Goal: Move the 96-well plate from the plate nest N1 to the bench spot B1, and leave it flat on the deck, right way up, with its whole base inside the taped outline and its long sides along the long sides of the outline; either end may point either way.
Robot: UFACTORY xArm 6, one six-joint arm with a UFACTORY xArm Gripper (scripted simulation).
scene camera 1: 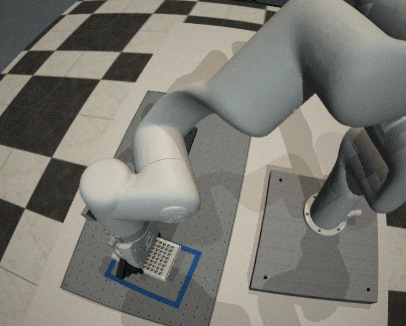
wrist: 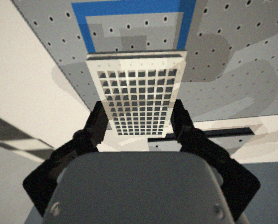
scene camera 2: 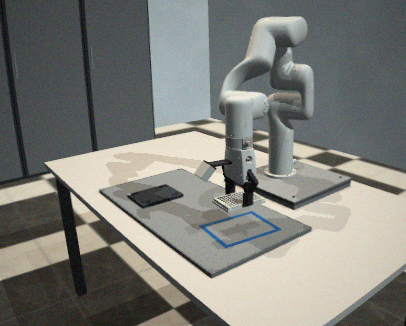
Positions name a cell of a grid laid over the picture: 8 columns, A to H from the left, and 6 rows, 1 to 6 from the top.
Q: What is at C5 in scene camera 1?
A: The gripper.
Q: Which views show the gripper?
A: Scene camera 1, the wrist view and scene camera 2: all of them.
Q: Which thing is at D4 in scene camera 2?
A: A black plate nest N1.
